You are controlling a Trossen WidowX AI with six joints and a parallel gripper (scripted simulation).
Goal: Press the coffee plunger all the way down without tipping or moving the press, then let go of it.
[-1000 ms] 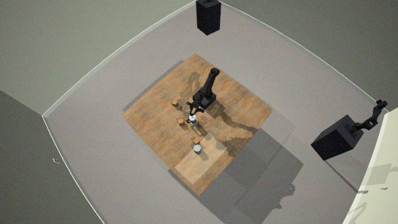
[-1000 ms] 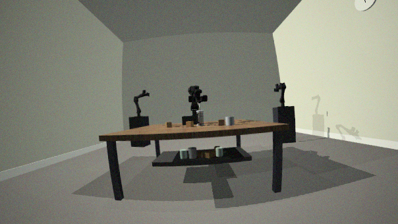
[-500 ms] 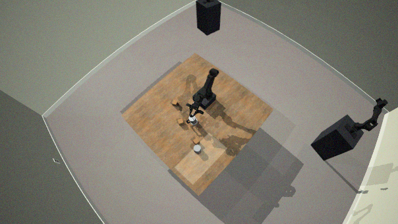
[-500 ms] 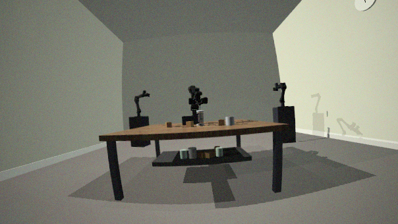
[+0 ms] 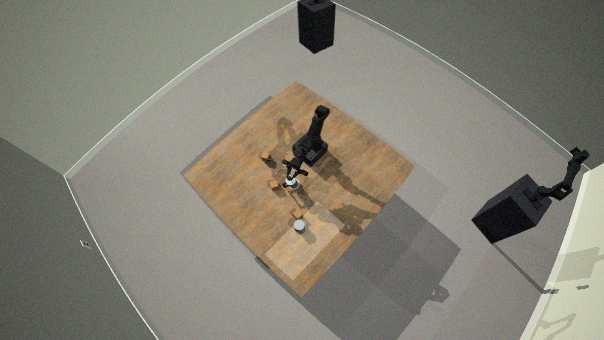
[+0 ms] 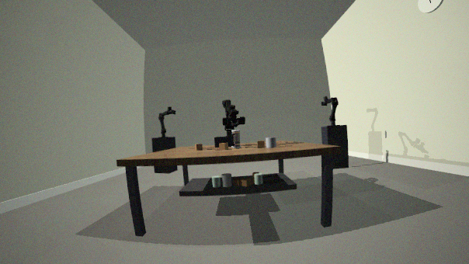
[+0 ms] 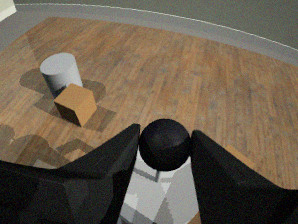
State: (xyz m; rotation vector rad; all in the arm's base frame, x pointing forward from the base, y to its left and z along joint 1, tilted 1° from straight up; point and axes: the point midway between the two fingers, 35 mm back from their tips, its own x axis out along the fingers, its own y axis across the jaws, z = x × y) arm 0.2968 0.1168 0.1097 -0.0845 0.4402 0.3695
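Now: gripper tip 9 cm above the coffee press, 1 cm to the left of it and 1 cm past it. Also, from my gripper tip: grey cup: 27 cm to the left, 15 cm below, 11 cm ahead.
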